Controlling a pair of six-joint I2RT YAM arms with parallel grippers.
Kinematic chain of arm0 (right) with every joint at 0, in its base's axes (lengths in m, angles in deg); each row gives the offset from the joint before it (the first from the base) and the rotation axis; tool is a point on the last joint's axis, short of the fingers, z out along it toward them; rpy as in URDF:
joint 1: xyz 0 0 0.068 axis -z
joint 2: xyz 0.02 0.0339 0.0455 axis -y
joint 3: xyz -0.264 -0.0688 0 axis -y
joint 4: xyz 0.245 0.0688 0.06 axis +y
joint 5: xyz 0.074 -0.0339 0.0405 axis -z
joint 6: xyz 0.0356 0 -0.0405 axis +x
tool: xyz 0 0 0 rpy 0 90 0
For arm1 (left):
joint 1: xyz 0 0 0.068 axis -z
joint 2: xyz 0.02 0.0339 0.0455 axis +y
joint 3: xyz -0.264 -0.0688 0 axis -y
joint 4: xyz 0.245 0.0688 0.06 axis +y
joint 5: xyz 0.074 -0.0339 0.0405 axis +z
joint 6: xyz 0.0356 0 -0.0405 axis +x
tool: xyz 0 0 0 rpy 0 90 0
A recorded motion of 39 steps. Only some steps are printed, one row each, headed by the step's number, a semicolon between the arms.
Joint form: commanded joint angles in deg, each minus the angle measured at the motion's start. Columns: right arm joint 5, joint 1, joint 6, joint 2, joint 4, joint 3; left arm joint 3, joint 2, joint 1, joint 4, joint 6, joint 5.
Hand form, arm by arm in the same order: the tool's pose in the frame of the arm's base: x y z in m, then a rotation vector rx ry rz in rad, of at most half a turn. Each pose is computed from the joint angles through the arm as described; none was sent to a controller.
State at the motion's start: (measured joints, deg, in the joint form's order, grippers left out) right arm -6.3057 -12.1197 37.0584 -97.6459 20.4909 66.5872; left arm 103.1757 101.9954 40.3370 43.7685 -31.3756 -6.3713
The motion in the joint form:
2: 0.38 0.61 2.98 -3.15 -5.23 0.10; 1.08 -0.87 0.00 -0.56 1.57 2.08
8: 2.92 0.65 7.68 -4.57 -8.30 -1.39; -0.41 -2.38 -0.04 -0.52 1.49 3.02
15: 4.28 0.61 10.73 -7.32 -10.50 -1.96; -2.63 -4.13 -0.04 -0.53 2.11 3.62
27: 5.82 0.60 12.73 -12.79 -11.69 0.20; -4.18 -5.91 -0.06 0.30 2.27 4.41
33: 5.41 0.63 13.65 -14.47 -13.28 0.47; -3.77 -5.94 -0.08 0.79 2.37 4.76
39: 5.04 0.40 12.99 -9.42 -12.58 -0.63; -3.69 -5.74 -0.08 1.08 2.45 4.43
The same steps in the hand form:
2: 0.3689 0.0789 0.2021 0.5689 2.4319 0.5184; 0.3002 -0.2584 0.3753 0.2592 2.3608 -0.7079
8: 0.3712 0.0775 0.1890 0.6877 2.3976 0.5019; 0.2955 -0.2533 0.3766 0.2472 2.3579 -0.6908
15: 0.3757 0.0778 0.1713 0.7673 2.3935 0.4871; 0.2897 -0.2479 0.3752 0.2543 2.3605 -0.6703
27: 0.3896 0.0797 0.1483 0.8308 2.4058 0.4504; 0.2831 -0.2415 0.3763 0.2501 2.3669 -0.6486
33: 0.3938 0.0806 0.1404 0.8481 2.4007 0.4664; 0.2828 -0.2407 0.3780 0.2483 2.3658 -0.6406
39: 0.3850 0.0807 0.1673 0.8085 2.3577 0.5017; 0.2830 -0.2413 0.3769 0.2538 2.3738 -0.6421

